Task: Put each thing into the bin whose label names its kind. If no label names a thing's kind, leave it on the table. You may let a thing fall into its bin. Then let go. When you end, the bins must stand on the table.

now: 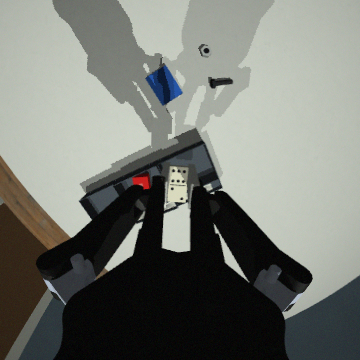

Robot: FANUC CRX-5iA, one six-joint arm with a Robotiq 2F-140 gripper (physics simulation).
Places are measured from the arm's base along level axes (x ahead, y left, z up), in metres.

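Pixels of known places: gripper, fingertip midpoint: (178, 172).
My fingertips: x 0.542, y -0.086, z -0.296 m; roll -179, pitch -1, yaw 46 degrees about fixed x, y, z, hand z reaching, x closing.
Observation:
Ahead of a thing's pixels: the offset from my fingertips to its middle. "spot": to the spot under its first point. Level surfaces: height alone.
My gripper (178, 172) is shut on a cream domino @(dx +0.011, dy -0.011, dz +0.001 m) (178, 175) with black dots. The domino is held over a dark bin row @(spot: dx +0.022, dy +0.023, dz -0.077 m) (196, 159) with dividers; its height above the bins cannot be told. A red piece @(dx -0.001, dy -0.083, dz -0.069 m) (141, 181) lies in the row, left of the fingers. The fingers hide part of the bins, and no label can be read. A blue block @(dx -0.107, dy +0.059, dz -0.079 m) (164, 85) lies on the table beyond the bins, partly in shadow. A hex nut @(dx -0.108, dy +0.146, dz -0.080 m) (205, 50) and a dark bolt @(dx -0.053, dy +0.135, dz -0.079 m) (221, 81) lie to its right.
The pale round table @(dz -0.084 m) (280, 150) bears the bins and loose things. Its wooden edge (30, 212) shows at the left. The arm's shadows fall across the table beyond the bins.

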